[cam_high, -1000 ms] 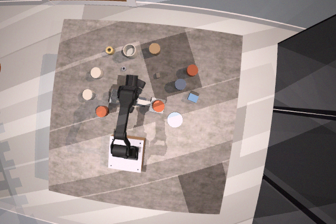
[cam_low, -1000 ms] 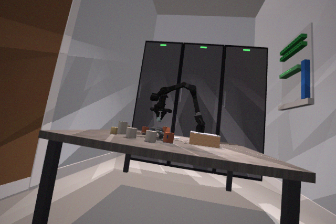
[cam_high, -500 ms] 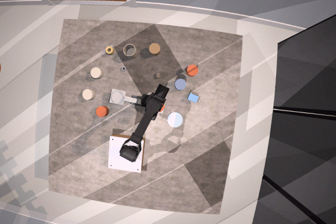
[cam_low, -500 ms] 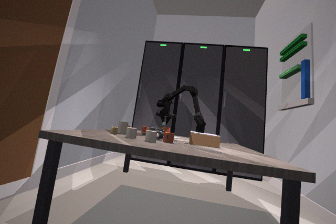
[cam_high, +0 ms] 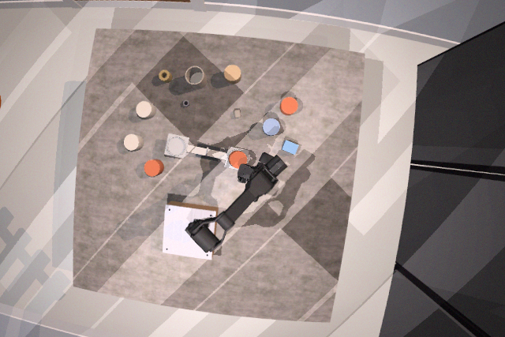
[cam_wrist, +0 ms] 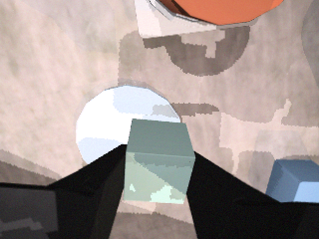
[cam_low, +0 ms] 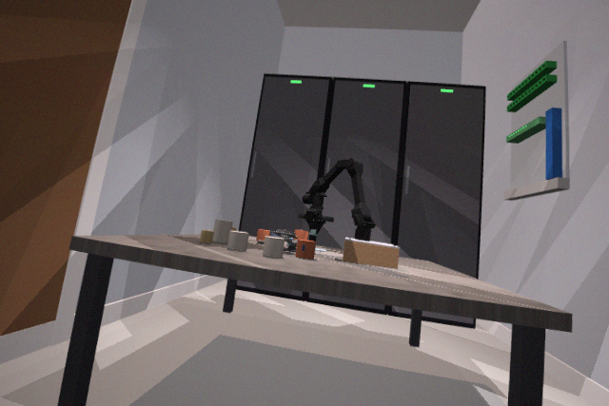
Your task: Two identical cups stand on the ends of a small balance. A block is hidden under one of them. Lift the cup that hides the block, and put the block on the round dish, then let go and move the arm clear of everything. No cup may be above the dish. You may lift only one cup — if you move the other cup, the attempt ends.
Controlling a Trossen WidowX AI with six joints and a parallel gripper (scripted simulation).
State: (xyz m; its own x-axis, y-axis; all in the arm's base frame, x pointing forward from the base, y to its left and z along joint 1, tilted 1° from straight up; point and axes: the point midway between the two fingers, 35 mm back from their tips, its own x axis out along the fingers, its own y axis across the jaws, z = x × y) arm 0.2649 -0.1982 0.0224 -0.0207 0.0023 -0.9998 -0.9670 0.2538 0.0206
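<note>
Right now the round pale blue dish is 30 mm behind my gripper tip, 20 mm to the right of it and 80 mm below it. Also, from my gripper tip: balance beam (50 mm ahead, 240 mm to the left, 50 mm below); blue-grey cylinder (220 mm ahead, 50 mm below); tan cylinder (390 mm ahead, 210 mm to the left, 50 mm below).
</note>
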